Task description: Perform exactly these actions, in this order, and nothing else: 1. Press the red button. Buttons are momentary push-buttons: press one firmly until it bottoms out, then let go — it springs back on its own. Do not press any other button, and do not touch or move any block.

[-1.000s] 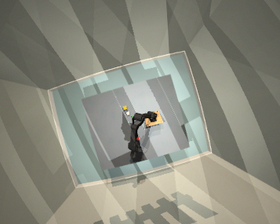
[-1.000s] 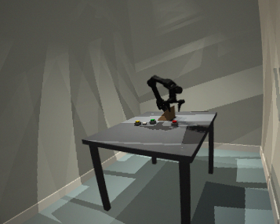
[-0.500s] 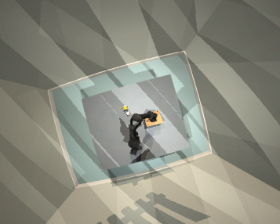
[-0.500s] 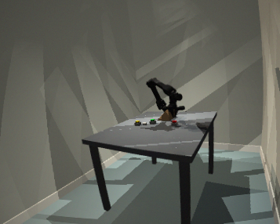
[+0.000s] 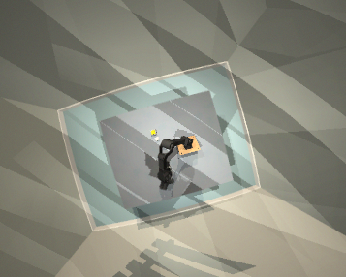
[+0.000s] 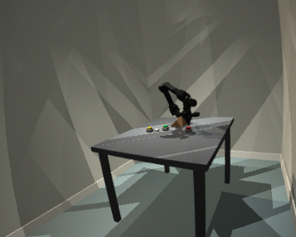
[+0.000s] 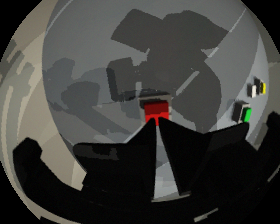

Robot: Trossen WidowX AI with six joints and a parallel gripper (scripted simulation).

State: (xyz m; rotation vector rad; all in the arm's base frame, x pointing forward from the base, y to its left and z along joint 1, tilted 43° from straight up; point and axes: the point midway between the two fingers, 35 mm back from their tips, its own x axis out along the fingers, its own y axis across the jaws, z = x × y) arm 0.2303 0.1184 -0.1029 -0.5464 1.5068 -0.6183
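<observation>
My gripper tip is now 3 cm above the red button. Round my gripper tip: small white block 30 cm to the right, 5 cm below, 1 cm ahead; then green button 24 cm to the right, 4 cm behind, 3 cm below; then yellow button 37 cm to the right, 3 cm below, 3 cm ahead.
</observation>
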